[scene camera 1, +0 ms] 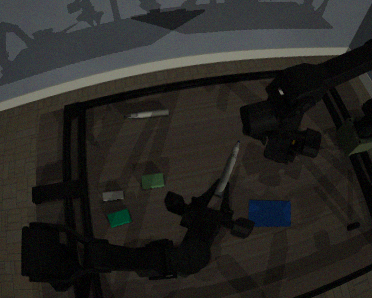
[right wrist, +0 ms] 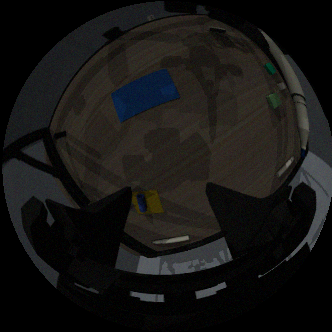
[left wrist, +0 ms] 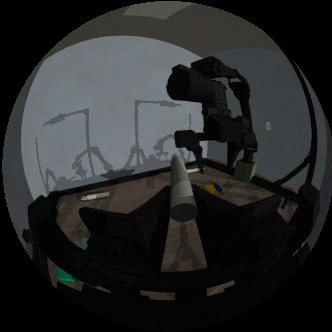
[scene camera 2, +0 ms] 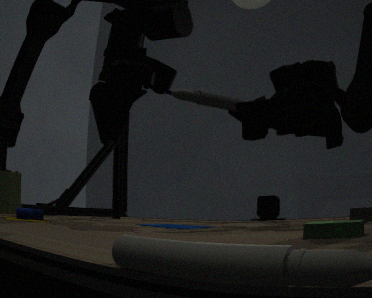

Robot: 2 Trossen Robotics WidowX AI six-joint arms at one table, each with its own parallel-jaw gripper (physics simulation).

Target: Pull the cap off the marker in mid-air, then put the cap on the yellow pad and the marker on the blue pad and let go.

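Places are measured from the left arm's base along level axes (x ahead, y left, z up), in millimetres.
Pixels of known places: left gripper, fingertip midpoint: (scene camera 1: 223, 180) (left wrist: 179, 188) (scene camera 2: 232, 108); right gripper, fingertip midpoint: (right wrist: 168, 189) (left wrist: 215, 171) (scene camera 2: 108, 142); right arm's base, link origin: (scene camera 1: 363, 129) (left wrist: 246, 161).
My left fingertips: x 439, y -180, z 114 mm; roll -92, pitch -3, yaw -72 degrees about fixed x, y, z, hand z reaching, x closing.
Observation:
Ahead of a thing's pixels: the offset from my left fingertips to its top centre. "spot": to the spot under its first point.
My left gripper (scene camera 1: 223, 188) (scene camera 2: 237, 109) (left wrist: 179, 188) is shut on the uncapped white marker @(dy +10, dx +29, dz +17 mm) (scene camera 1: 230, 167) (scene camera 2: 205, 99) (left wrist: 181, 182) (right wrist: 300, 110), holding it high above the table with its dark blue tip pointing away from the fingers. My right gripper (left wrist: 215, 171) (right wrist: 168, 189) is open and empty, pointing down, close beyond the marker's tip; its fingertips are hidden in scene camera 1. The blue cap @(dy -87, dx +312, dz -149 mm) (scene camera 2: 30, 214) (left wrist: 218, 186) (right wrist: 142, 203) lies on the yellow pad @(dy -76, dx +315, dz -167 mm) (left wrist: 212, 189) (right wrist: 156, 202). The blue pad @(dy -140, dx +69, dz -167 mm) (scene camera 1: 270, 213) (scene camera 2: 177, 226) (right wrist: 145, 95) bears no marker.
A second marker @(dy +337, dx +73, dz -149 mm) (scene camera 1: 146, 114) (left wrist: 95, 196) (right wrist: 286, 167) and a third marker @(dy +29, dx +469, dz -149 mm) (right wrist: 171, 240) lie near the table's far edge. A light green block @(dy +168, dx -69, dz -153 mm) (scene camera 1: 153, 181), a white block @(dy +222, dx -177, dz -156 mm) (scene camera 1: 113, 196) and a darker green block @(dy +163, dx -210, dz -153 mm) (scene camera 1: 119, 218) lie at left. A thick pale cylinder @(spot: dy +332, dx +90, dz -154 mm) (scene camera 2: 200, 255) fills scene camera 2's foreground.

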